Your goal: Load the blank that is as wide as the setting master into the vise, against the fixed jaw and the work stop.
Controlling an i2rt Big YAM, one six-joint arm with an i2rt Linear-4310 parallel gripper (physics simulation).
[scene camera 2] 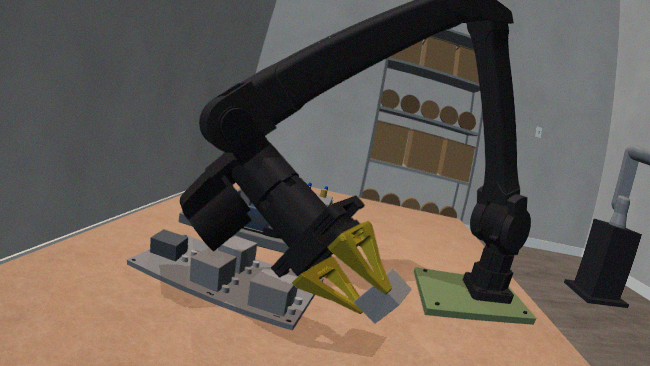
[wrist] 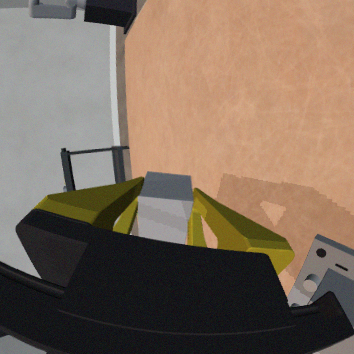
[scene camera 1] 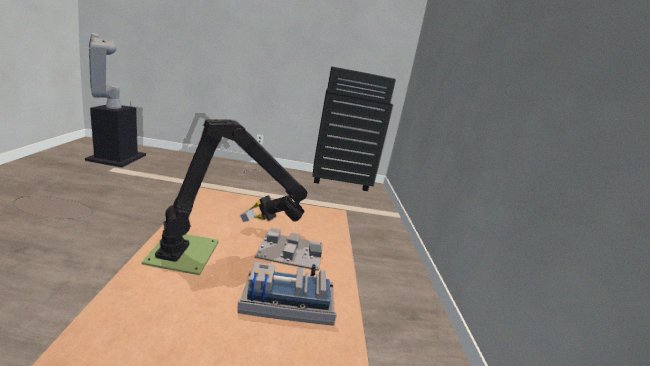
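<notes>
My gripper is shut on a small grey block, held tilted in the air between the arm's base and the grey plate. The plate carries three light grey blocks and a darker block, with small pins around them. The blue vise lies beyond the plate, mostly hidden by the arm in scene camera 2. Its end jaw stands apart from the inner jaw. A dark post stands near that gap.
The arm stands on a green base plate. The vise sits on a grey base, with blue hoses at its cylinder end. A tool cabinet and another robot on a black pedestal stand in the background.
</notes>
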